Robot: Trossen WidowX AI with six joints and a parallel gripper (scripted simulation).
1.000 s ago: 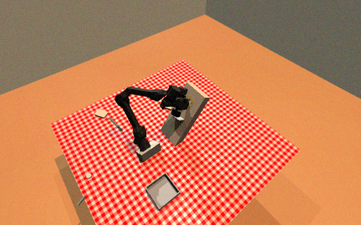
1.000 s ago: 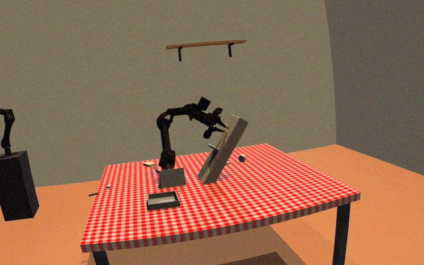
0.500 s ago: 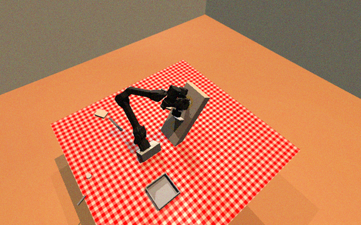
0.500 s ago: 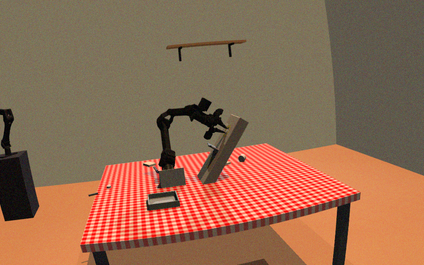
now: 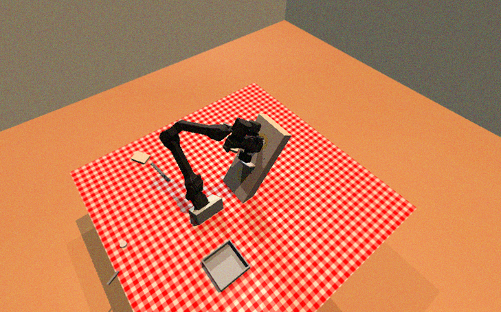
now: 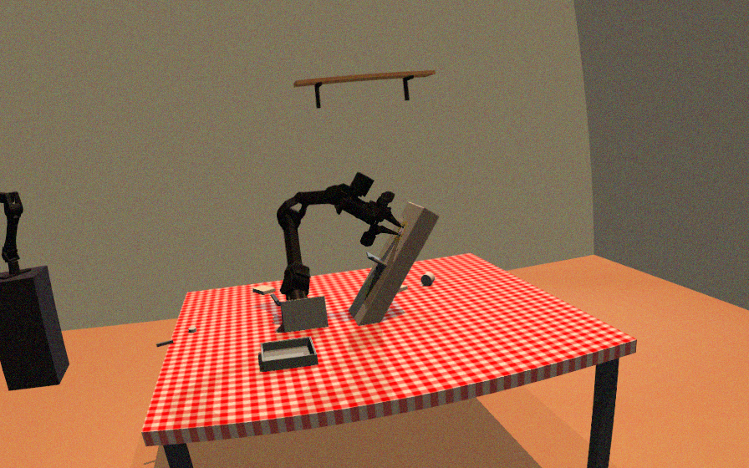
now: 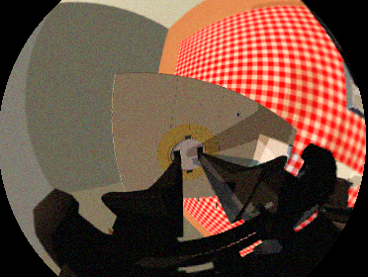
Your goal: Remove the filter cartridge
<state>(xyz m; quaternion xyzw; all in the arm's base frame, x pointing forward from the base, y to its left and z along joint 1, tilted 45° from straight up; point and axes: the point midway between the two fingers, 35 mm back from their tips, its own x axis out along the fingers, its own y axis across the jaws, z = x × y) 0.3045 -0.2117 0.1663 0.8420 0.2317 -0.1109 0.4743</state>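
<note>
Now: gripper tip 2 cm short of the round filter cartridge and 1 cm above it. Also, from my gripper tip: grey tray 45 cm behind, 24 cm to the right, 26 cm below; then service panel 3 cm behind, 9 cm below.
</note>
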